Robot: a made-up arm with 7 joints.
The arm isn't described. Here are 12 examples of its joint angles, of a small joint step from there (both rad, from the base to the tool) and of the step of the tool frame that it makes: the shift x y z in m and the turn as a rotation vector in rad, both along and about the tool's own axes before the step.
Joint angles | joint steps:
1: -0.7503 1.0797 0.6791 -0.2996 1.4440 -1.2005 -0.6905 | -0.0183 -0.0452 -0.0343 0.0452 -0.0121 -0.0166 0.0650
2: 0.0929 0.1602 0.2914 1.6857 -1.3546 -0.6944 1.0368 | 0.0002 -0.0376 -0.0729 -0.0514 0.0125 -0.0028 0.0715
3: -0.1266 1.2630 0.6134 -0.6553 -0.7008 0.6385 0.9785 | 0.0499 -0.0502 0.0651 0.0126 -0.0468 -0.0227 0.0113
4: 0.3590 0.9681 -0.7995 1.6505 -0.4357 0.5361 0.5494 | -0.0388 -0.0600 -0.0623 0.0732 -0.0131 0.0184 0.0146
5: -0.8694 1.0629 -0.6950 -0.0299 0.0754 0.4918 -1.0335 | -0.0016 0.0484 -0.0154 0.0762 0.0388 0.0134 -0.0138
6: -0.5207 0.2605 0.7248 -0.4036 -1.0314 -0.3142 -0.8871 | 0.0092 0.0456 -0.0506 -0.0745 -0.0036 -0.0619 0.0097
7: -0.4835 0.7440 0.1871 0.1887 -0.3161 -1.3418 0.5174 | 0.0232 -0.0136 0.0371 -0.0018 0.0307 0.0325 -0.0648
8: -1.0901 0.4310 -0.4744 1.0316 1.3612 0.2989 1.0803 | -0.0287 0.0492 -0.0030 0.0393 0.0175 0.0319 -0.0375
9: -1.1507 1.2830 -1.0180 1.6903 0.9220 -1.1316 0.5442 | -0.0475 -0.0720 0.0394 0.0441 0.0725 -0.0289 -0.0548
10: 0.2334 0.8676 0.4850 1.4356 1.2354 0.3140 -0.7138 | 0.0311 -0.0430 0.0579 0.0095 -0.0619 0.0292 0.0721
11: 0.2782 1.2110 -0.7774 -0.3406 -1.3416 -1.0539 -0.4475 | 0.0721 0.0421 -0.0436 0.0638 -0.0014 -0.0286 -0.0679
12: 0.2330 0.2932 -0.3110 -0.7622 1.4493 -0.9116 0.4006 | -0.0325 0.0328 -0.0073 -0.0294 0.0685 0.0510 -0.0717
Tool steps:
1: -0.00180 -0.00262 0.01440 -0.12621 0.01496 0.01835
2: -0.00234 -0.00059 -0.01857 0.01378 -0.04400 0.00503
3: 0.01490 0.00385 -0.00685 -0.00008 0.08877 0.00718
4: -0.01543 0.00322 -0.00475 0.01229 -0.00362 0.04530
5: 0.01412 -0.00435 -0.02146 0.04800 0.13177 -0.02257
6: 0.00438 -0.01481 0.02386 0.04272 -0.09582 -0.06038
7: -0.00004 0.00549 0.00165 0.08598 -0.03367 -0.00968
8: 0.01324 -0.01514 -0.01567 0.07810 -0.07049 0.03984
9: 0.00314 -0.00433 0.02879 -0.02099 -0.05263 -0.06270
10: -0.00117 -0.02380 0.00552 -0.04530 0.01597 -0.07476
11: -0.01509 0.01688 -0.02168 0.07393 0.08316 0.03755
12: 0.00233 -0.00290 -0.00138 0.10366 -0.10700 -0.01348
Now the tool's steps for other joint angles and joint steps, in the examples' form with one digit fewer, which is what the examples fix.
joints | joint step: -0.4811 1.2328 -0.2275 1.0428 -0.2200 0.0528 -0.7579 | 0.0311 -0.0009 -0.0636 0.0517 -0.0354 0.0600 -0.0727
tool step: 0.0136 -0.0171 -0.0164 0.1092 0.0981 -0.0959
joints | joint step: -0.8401 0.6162 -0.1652 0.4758 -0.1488 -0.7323 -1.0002 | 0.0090 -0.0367 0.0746 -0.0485 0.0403 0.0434 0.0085
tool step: -0.0022 0.0053 0.0028 -0.0291 0.0176 0.0465
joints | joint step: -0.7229 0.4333 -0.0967 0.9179 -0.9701 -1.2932 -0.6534 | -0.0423 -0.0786 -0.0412 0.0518 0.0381 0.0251 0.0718
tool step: -0.0034 -0.0363 -0.0199 -0.0288 0.0966 -0.0273
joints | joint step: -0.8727 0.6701 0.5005 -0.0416 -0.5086 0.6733 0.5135 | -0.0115 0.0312 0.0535 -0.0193 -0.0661 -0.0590 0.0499
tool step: -0.0058 0.0167 0.0167 -0.1297 0.0074 -0.0591
